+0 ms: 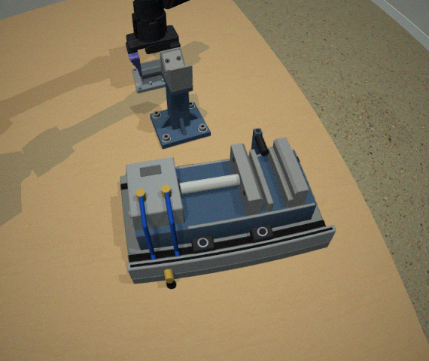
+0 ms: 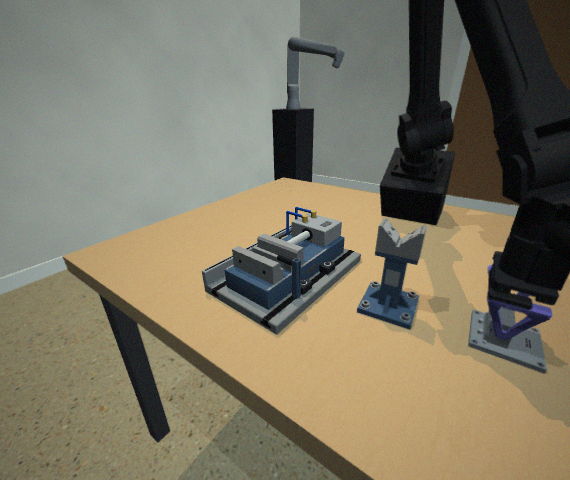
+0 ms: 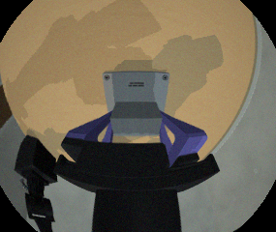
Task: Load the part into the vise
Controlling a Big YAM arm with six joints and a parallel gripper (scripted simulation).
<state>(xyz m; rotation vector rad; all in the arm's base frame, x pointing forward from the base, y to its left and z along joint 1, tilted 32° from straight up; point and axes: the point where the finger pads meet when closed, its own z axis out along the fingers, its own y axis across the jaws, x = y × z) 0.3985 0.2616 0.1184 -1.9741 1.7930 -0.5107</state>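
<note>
My gripper is now 10 mm to the left of the grey part. Also, from my hand: infeed plate (30 mm below, 10 mm to the left); then v-block stand (160 mm to the right, 30 mm ahead, 30 mm above); then black work stop (320 mm to the right, 130 mm ahead, 60 mm above).
</note>
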